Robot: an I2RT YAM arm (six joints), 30 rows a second.
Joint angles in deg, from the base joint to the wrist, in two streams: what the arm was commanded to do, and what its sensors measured. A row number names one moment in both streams.
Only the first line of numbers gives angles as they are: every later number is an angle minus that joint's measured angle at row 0.
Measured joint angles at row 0:
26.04, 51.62, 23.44, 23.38, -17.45, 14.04
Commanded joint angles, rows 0 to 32:
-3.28, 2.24, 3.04, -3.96, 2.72, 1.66
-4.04, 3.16, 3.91, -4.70, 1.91, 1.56
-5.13, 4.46, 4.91, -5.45, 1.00, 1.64
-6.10, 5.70, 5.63, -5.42, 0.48, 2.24
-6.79, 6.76, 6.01, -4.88, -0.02, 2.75
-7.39, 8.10, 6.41, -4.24, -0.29, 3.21
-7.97, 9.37, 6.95, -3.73, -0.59, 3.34
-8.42, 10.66, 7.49, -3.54, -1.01, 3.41
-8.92, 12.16, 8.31, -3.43, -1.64, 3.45
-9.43, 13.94, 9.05, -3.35, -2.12, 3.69
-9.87, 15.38, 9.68, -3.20, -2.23, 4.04
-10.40, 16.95, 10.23, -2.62, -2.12, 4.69
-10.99, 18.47, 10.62, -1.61, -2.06, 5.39
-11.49, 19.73, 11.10, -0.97, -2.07, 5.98
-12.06, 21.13, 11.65, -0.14, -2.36, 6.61
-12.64, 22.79, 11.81, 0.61, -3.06, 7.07
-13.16, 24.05, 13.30, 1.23, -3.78, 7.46
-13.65, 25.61, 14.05, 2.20, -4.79, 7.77
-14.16, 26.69, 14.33, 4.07, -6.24, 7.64
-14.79, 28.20, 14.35, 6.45, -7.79, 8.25
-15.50, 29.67, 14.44, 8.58, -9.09, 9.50
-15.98, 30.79, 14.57, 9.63, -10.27, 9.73
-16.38, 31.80, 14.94, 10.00, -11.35, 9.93
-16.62, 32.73, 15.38, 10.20, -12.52, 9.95
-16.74, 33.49, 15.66, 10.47, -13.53, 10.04
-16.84, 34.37, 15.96, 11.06, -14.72, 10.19
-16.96, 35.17, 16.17, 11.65, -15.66, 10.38
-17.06, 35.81, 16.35, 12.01, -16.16, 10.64
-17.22, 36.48, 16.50, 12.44, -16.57, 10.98
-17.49, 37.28, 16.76, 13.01, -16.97, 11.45
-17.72, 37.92, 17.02, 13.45, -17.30, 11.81
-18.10, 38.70, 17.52, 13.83, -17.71, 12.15
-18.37, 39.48, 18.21, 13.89, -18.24, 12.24
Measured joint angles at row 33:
-15.65, 37.28, 15.78, 11.21, -23.13, 9.36
